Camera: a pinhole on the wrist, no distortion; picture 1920 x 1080 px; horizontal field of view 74.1 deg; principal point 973.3 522.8 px. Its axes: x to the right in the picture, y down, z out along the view. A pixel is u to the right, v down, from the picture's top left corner.
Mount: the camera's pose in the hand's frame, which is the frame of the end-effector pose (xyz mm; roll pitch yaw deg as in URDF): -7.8 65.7 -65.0 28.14 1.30 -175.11
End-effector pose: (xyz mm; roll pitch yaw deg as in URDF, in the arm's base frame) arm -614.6 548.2 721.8 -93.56 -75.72 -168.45
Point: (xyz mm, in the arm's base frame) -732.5 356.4 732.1
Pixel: 617.9 809.0
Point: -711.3 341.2 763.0
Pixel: 495.9 979.5
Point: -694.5 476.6 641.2
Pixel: 1366.0 721.9
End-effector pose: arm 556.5 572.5 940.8 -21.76 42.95 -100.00
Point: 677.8 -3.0 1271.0
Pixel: outside the picture
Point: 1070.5 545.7 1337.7
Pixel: 1550.1 372.4
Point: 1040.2 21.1 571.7
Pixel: outside the picture
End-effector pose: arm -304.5 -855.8 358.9 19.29 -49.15 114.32
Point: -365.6 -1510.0 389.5
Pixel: 1675.2 90.3
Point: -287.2 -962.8 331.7
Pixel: outside the picture
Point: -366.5 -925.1 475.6
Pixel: 252.6 756.0
